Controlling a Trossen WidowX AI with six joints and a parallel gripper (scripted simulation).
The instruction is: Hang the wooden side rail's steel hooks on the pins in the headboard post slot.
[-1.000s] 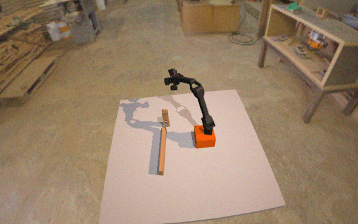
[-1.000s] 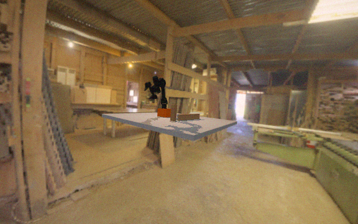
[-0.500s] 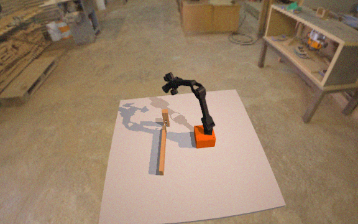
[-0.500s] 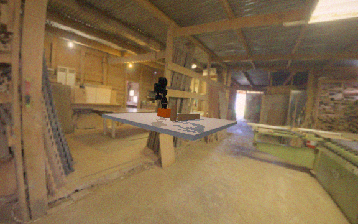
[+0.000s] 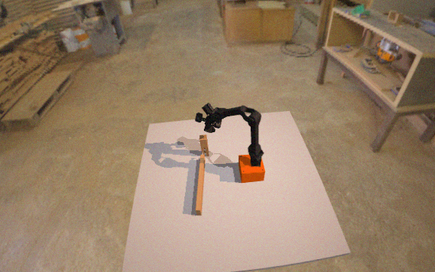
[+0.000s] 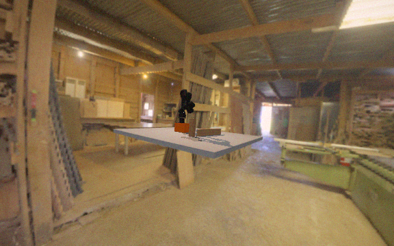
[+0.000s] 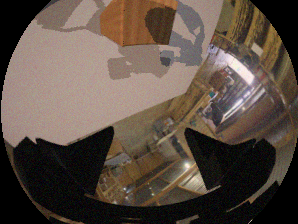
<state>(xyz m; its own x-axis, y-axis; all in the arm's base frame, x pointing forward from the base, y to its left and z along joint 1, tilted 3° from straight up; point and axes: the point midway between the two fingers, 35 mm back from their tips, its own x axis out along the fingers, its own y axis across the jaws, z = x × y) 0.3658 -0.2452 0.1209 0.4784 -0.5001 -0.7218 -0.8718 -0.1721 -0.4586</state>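
The upright headboard post is 11 cm to the left of my gripper tip and 14 cm below it.
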